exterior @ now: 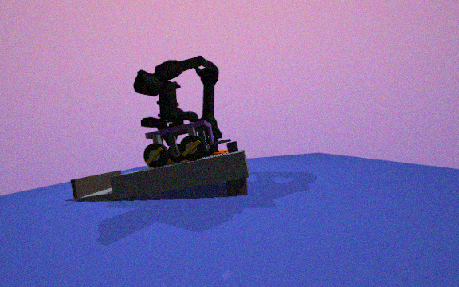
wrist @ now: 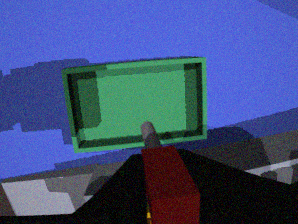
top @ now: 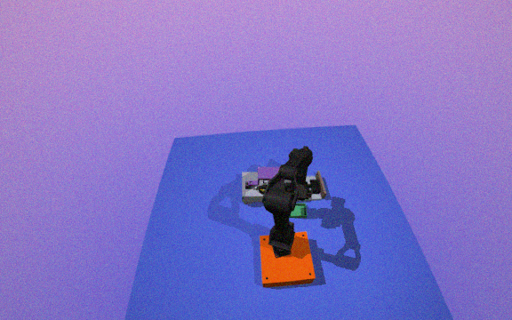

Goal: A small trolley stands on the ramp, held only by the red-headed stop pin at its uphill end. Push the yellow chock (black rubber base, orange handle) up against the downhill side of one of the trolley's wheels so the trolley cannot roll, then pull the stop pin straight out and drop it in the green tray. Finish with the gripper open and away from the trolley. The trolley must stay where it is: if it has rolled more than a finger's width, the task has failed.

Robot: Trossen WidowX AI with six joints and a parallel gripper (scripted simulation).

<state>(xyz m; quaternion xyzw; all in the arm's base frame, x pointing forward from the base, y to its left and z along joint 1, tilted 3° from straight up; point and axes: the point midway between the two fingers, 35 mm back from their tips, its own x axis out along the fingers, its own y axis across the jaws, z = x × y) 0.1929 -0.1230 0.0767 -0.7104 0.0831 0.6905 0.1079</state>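
The green tray lies 12 cm below my gripper tip. The rest, counted from my gripper tip: trolley 14 cm ahead, 7 cm to the left, 1 cm below; yellow chock 7 cm ahead, 1 cm to the right, 4 cm below; red-headed stop pin right at my gripper tip.
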